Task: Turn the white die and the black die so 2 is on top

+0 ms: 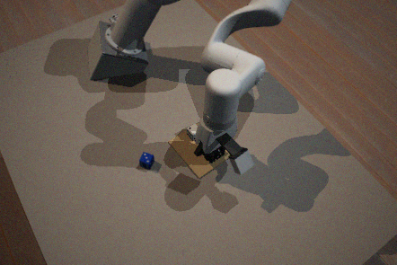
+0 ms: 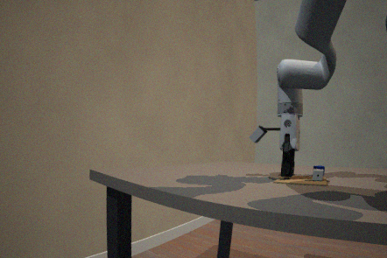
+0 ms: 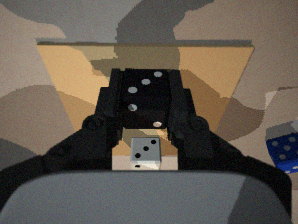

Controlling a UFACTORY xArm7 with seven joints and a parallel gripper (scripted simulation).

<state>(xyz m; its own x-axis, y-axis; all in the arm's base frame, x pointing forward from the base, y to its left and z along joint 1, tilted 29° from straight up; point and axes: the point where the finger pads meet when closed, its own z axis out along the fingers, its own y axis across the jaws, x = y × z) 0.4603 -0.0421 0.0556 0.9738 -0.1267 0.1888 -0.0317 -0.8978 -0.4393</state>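
The black die is 10 mm below my hand. Round my hand: blue die: 90 mm behind, 150 mm to the right, 20 mm below; white die: 90 mm behind, 10 mm below; tan mat: 40 mm behind, 30 mm below.
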